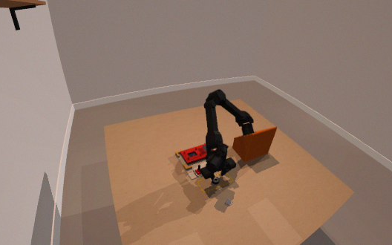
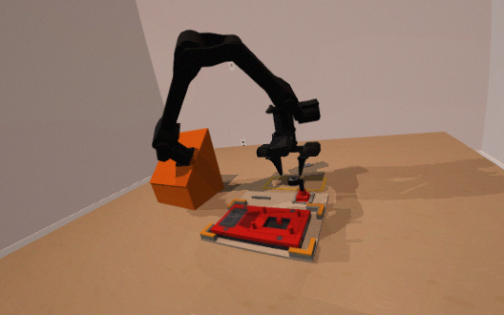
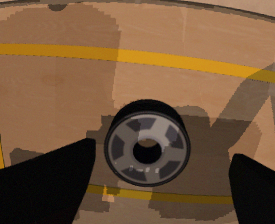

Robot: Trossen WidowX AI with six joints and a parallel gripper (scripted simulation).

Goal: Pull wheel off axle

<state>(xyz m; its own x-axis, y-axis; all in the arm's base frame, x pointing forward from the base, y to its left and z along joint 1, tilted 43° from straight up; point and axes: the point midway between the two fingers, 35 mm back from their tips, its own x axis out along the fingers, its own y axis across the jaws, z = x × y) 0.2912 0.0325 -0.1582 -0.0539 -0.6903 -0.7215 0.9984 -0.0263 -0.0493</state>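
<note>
The wheel lies 20 mm below my gripper tip and 10 mm ahead of it.
</note>
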